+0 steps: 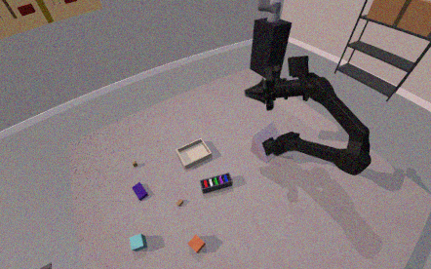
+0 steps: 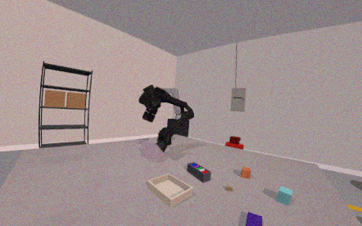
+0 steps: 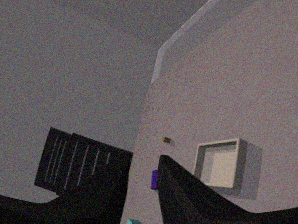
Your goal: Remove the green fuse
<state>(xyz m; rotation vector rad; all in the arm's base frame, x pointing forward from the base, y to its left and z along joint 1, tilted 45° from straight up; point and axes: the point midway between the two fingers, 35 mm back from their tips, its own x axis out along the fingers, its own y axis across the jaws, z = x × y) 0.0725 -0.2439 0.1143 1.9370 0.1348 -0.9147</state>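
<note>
The green fuse is 210 mm ahead of my gripper tip, 110 mm to the left of it and 270 mm below it. The rest, counted from my gripper tip: beige tray: 210 mm ahead, 70 mm to the right, 290 mm below; then purple fuse: 190 mm ahead, 120 mm to the left, 270 mm below; then blue fuse: 170 mm ahead, 120 mm to the left, 270 mm below.
</note>
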